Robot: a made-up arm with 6 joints. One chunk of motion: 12 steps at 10 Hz.
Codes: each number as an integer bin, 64 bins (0 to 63) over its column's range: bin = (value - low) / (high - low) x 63, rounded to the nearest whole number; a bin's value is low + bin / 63 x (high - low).
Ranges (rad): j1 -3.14..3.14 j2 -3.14..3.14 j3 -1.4..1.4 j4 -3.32..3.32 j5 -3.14..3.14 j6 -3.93..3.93
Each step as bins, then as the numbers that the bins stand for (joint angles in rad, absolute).
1 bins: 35 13 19 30 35 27
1 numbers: 0.3489 -1.8441 -0.5556 -0.1581 0.3489 -0.5614
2 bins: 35 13 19 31 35 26
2 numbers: 0.3489 -1.8441 -0.5556 -0.0527 0.3489 -0.6862
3 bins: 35 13 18 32 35 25
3 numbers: 0.3489 -1.8441 -0.6000 0.0527 0.3489 -0.8110
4 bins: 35 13 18 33 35 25
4 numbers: 0.3489 -1.8441 -0.6000 0.1581 0.3489 -0.8110
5 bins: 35 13 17 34 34 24
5 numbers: 0.3489 -1.8441 -0.6444 0.2635 0.2492 -0.9357
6 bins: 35 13 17 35 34 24
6 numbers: 0.3489 -1.8441 -0.6444 0.3689 0.2492 -0.9357
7 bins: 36 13 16 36 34 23
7 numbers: 0.4486 -1.8441 -0.6889 0.4743 0.2492 -1.0605
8 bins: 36 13 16 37 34 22
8 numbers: 0.4486 -1.8441 -0.6889 0.5797 0.2492 -1.1852
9 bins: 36 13 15 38 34 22
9 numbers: 0.4486 -1.8441 -0.7333 0.6851 0.2492 -1.1852
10 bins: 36 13 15 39 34 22
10 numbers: 0.4486 -1.8441 -0.7333 0.7905 0.2492 -1.1852
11 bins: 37 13 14 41 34 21
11 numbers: 0.5483 -1.8441 -0.7778 1.0013 0.2492 -1.3100
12 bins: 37 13 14 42 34 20
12 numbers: 0.5483 -1.8441 -0.7778 1.1067 0.2492 -1.4348
